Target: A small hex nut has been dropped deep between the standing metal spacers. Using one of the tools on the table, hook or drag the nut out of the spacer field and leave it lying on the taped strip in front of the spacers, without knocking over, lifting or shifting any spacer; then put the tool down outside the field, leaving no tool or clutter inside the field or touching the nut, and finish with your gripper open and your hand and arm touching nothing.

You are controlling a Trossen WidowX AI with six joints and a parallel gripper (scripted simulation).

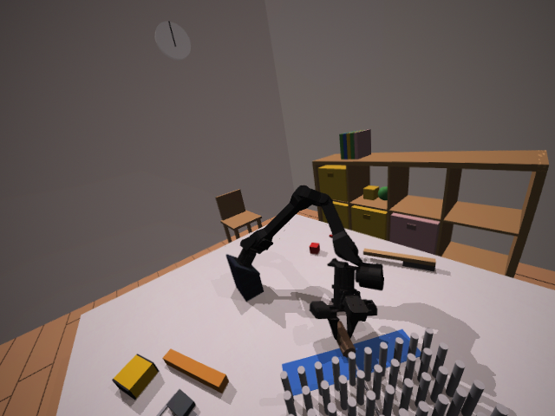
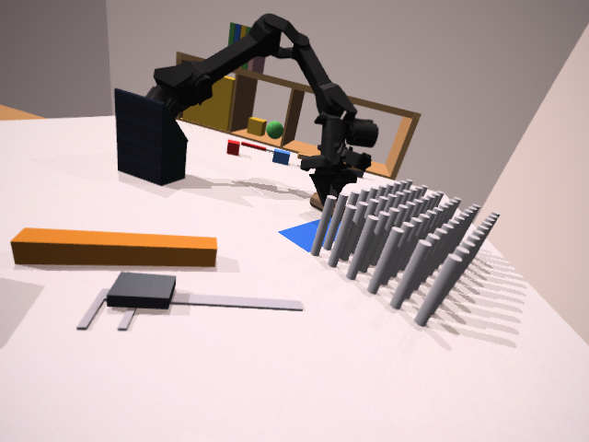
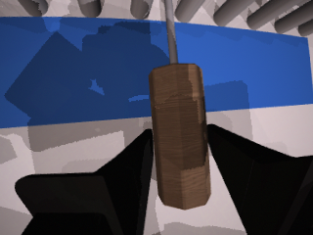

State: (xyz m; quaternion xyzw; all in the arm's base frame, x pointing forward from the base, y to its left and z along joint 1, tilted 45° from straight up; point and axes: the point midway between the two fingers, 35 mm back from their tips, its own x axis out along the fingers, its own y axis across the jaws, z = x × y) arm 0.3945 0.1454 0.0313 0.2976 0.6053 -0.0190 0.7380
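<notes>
Right now my gripper tip is 5 cm short of the blue taped strip, 2 cm to the left of it and 2 cm above it. Also, from my gripper tip: thin metal rod (10 cm ahead, 4 cm to the right); orange bar (39 cm to the right, 20 cm behind); blue cube (33 cm to the left, 25 cm behind).
</notes>
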